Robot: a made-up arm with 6 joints. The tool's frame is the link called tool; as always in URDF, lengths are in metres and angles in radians.
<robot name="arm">
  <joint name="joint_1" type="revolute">
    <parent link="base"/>
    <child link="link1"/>
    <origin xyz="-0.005 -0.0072 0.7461"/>
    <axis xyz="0 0 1"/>
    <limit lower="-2.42" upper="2.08" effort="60" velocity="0.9"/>
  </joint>
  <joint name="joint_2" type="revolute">
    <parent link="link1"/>
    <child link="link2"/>
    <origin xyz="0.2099 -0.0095 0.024"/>
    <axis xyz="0 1 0"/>
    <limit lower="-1.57" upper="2.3" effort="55" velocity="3"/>
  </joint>
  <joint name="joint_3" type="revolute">
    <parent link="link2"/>
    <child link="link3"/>
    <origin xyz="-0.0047 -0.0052 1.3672"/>
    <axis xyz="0 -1 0"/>
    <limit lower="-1.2" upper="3.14" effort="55" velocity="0.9"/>
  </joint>
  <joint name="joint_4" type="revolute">
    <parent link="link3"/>
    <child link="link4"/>
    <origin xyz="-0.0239 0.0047 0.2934"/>
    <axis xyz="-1 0 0"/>
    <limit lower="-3.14" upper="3.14" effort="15" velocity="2.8"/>
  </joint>
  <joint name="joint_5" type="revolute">
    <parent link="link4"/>
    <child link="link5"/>
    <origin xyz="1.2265 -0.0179 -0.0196"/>
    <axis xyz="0 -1 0"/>
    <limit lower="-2.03" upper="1.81" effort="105" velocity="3"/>
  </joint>
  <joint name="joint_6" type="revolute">
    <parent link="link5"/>
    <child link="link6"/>
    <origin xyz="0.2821 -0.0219 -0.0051"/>
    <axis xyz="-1 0 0"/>
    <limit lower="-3.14" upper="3.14" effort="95" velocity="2"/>
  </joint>
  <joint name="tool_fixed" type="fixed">
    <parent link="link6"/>
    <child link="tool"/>
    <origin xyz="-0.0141 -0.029 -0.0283" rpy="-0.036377 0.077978 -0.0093"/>
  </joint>
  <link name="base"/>
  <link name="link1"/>
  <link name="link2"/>
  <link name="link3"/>
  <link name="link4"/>
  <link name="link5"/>
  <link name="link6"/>
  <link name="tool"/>
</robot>
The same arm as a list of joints. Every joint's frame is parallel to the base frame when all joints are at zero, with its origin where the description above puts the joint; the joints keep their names.
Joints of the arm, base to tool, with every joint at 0 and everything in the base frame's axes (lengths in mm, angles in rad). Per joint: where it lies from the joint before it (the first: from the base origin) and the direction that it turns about. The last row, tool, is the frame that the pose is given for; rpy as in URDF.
joint_1: axis 0 0 1 origin -5 -7.2 746.1
joint_2: axis 0 1 0 origin 209.9 -9.5 24
joint_3: axis 0 -1 0 origin -4.7 -5.2 1367.2
joint_4: axis -1 0 0 origin -23.9 4.7 293.4
joint_5: axis 0 -1 0 origin 1226.5 -17.9 -19.6
joint_6: axis -1 0 0 origin 282.1 -21.9 -5.1
tool: origin -14.1 -29 -28.3 rpy -0.0364 0.078 -0.0093
Joint limits (rad, base to tool): -2.42..2.08 -1.57..2.3 -1.2..3.14 -3.14..3.14 -2.03..1.81 -3.14..3.14

